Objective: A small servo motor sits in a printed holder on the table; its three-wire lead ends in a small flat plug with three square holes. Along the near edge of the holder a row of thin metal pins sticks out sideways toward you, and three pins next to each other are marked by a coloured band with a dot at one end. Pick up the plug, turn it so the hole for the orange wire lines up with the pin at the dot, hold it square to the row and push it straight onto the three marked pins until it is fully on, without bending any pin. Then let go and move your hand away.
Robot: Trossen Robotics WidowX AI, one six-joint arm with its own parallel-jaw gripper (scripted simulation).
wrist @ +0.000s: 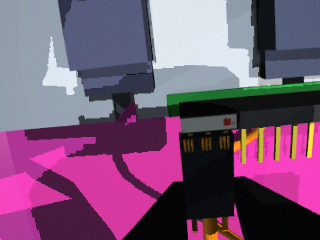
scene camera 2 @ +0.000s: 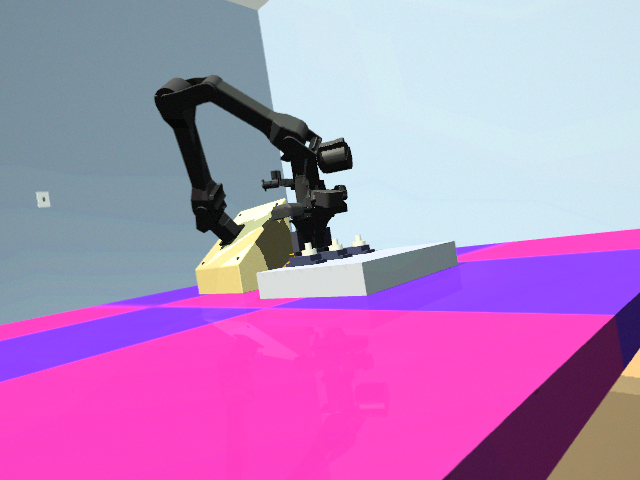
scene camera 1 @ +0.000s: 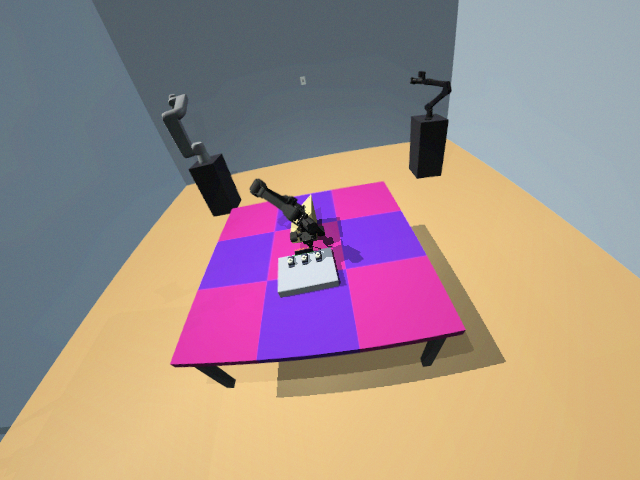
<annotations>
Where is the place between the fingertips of my gripper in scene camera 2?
317, 248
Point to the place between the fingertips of my gripper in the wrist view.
208, 189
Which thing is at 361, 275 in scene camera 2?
A grey holder.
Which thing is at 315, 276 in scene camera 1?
A grey holder.
</annotations>
